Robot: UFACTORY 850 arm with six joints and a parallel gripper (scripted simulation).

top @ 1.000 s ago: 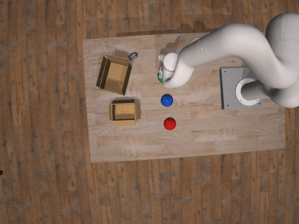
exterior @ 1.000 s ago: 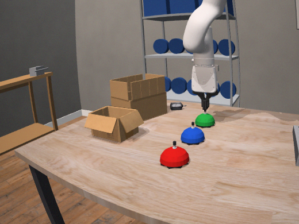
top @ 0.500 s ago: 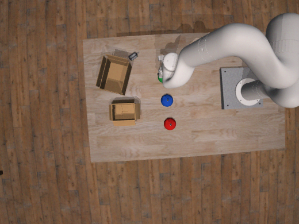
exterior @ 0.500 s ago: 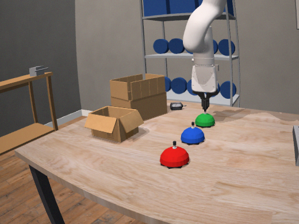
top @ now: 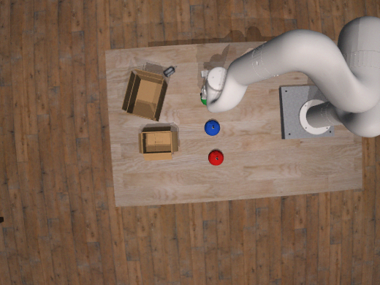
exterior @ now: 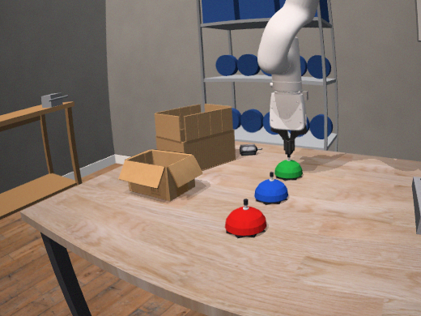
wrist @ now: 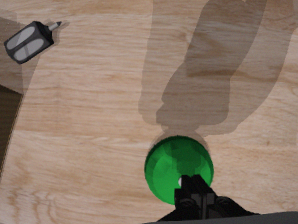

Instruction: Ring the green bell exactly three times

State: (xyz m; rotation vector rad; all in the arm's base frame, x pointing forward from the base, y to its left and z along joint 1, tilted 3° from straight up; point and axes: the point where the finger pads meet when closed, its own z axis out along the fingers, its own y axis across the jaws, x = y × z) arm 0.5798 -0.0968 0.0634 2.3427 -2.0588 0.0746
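Now: hand 50 mm above the green bell. From my hand the other things lie so: red bell: 320 mm to the left, 50 mm below, 40 mm behind; blue bell: 160 mm to the left, 50 mm below, 20 mm behind; small dark device: 200 mm ahead, 140 mm to the right, 70 mm below.
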